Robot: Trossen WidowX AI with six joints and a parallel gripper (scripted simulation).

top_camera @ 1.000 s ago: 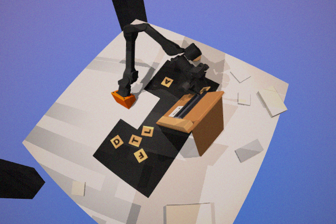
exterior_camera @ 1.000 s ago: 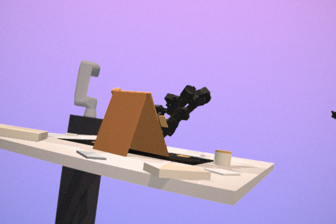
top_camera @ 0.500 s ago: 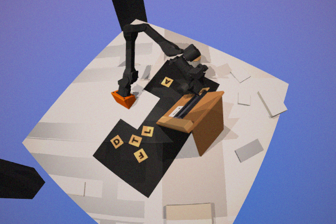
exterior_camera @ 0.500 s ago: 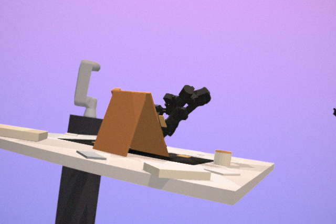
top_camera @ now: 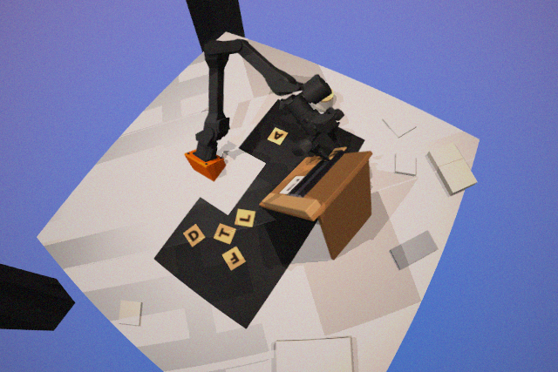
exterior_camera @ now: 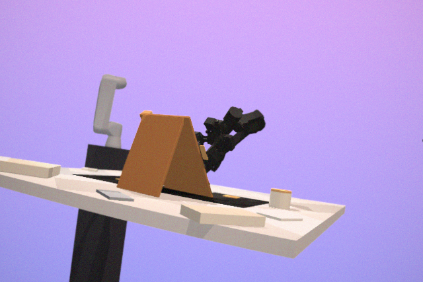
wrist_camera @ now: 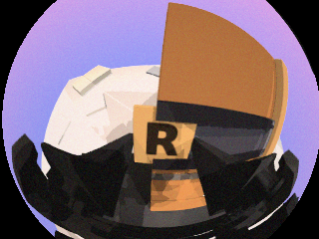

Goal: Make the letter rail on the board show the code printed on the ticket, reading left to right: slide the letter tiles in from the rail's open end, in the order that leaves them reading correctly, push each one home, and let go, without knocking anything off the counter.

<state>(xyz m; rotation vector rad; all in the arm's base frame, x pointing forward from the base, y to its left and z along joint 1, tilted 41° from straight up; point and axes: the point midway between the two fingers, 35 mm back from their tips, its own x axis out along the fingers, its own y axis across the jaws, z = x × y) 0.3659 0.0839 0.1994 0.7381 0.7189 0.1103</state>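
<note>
The white ticket is 7 cm behind my gripper tip, 12 cm to the right of it and 8 cm below it. The rest, counted from my gripper tip: grey slab: 36 cm ahead, 7 cm to the right, 16 cm below.
</note>
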